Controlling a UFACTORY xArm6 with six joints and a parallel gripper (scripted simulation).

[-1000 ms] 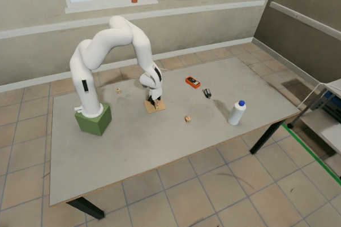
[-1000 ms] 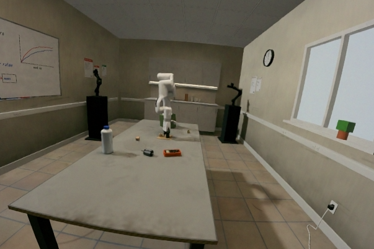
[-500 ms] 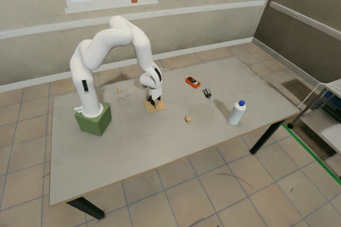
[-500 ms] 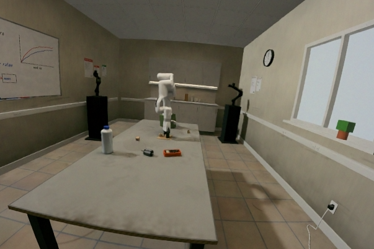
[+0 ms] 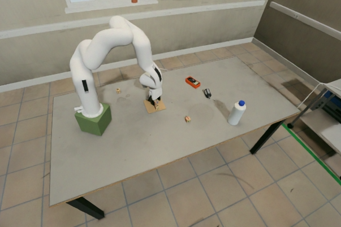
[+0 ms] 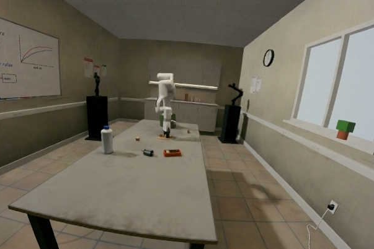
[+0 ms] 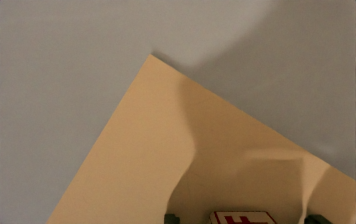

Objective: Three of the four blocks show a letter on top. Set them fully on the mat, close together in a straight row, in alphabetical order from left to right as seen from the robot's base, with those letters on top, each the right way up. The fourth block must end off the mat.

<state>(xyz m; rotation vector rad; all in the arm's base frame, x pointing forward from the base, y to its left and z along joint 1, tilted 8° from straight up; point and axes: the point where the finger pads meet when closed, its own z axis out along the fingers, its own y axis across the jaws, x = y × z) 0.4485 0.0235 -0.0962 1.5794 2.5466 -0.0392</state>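
The tan mat is 20 mm below my hand, 20 mm behind it and 10 mm to the right of it. Also, from my hand: white bottle: 430 mm ahead, 400 mm to the right, 70 mm above; orange meter: 390 mm ahead, 80 mm to the left, 10 mm below; small black object: 420 mm ahead, 110 mm to the right.
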